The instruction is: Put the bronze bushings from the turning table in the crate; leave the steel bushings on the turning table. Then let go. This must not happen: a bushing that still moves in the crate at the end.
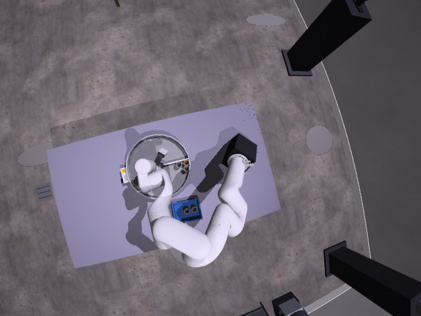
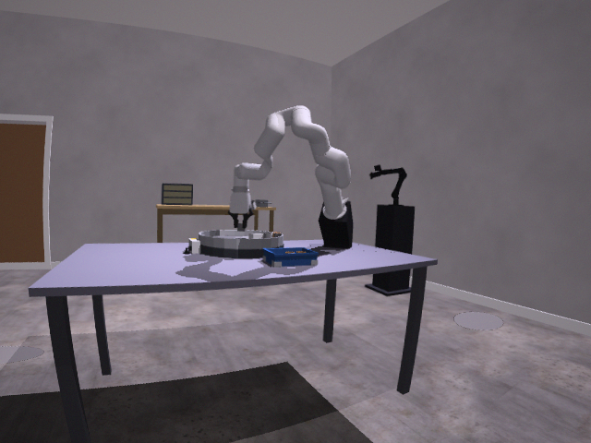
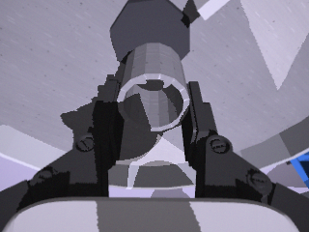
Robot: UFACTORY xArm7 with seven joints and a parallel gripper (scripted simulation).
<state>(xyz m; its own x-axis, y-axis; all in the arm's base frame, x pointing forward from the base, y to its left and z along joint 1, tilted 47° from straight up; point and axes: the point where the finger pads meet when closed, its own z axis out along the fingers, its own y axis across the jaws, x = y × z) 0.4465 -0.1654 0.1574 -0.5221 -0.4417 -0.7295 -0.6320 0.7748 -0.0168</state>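
Now: the round grey turning table 8 cm below my hand, 1 cm to the right of it and 1 cm behind it. Round my hand: blue crate 32 cm to the left, 14 cm behind, 11 cm below.
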